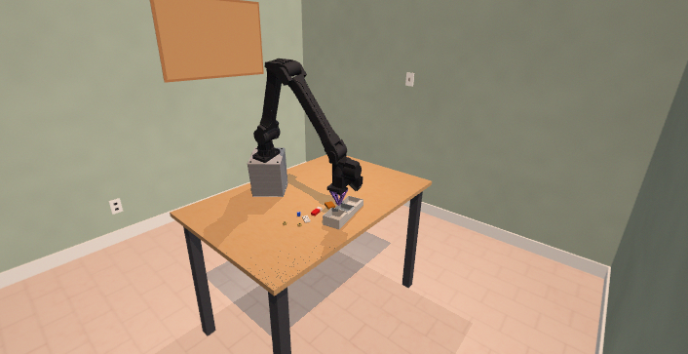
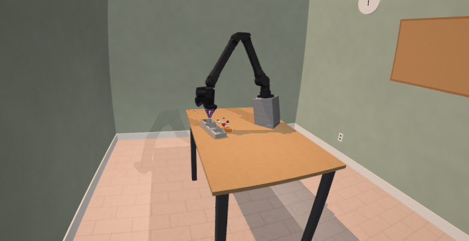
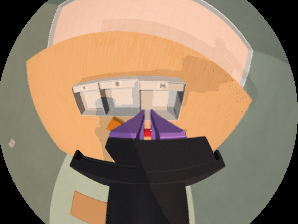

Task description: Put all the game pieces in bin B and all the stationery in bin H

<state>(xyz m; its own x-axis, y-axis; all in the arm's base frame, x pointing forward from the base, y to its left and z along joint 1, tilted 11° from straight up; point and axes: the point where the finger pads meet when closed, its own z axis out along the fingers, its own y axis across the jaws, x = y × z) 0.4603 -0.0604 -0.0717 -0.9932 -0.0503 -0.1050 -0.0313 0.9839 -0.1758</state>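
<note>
My gripper is now 7 cm above the grey bin row and 6 cm to the right of it. Round my hand: red piece (13 cm behind, 8 cm below, 1 cm to the left); then white domino (13 cm behind, 8 cm below, 7 cm to the right); then orange block (10 cm behind, 9 cm to the left, 8 cm below).
</note>
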